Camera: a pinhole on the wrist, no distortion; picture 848 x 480 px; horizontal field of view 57.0 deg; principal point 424.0 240.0 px. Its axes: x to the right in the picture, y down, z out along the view. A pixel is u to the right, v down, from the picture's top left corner.
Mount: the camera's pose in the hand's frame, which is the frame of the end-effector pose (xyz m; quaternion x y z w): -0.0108 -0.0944 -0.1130 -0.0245 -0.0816 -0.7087 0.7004
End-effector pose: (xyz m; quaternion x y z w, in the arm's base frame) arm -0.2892 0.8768 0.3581 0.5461 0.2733 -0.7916 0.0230
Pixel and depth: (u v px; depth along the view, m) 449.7 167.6 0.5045
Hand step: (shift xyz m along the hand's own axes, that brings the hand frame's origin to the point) -0.0979 -0.0349 0.3828
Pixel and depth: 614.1 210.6 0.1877
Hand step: -0.0336 -0.1114 0.0782
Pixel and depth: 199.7 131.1 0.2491
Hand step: -0.0640 0.0139 0.1190
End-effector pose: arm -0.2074 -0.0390 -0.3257 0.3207 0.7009 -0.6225 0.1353
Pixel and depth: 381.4 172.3 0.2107
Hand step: -0.0456 -0.0513 0.0914
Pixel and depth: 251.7 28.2 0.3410
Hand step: -0.1288 0.0316 0.2043
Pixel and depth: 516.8 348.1 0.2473
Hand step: 0.0031 -0.0866 0.1379
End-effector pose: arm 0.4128 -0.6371 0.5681 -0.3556 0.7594 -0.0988 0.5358
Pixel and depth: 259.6 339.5 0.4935
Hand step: 0.0144 0.0820 0.3630
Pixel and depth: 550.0 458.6 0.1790
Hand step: 0.0244 -0.0964 0.0718
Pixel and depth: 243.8 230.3 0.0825
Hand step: -0.0180 -0.0632 -0.0346
